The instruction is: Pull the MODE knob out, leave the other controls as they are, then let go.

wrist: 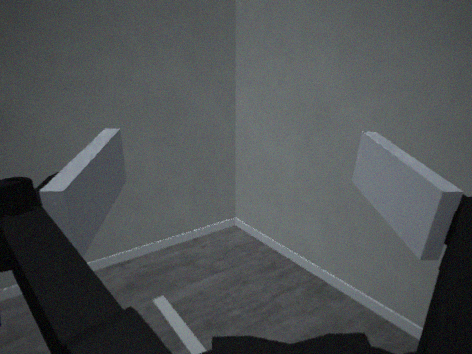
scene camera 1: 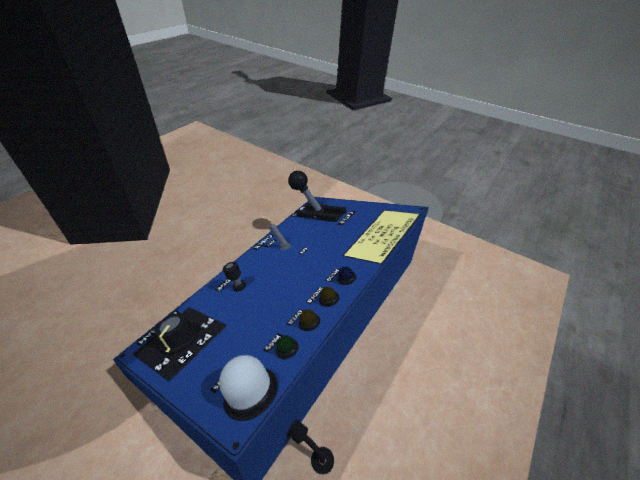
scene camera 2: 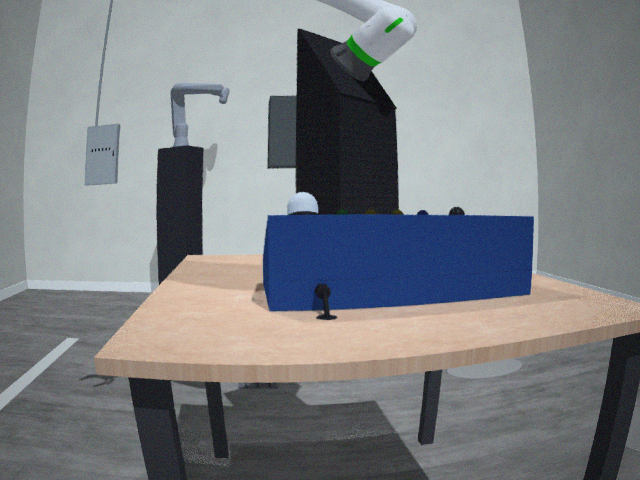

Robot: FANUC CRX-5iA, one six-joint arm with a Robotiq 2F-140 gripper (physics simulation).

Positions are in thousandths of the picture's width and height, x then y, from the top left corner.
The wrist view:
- my gripper: 514, 442
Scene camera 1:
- program selector: 274, 695
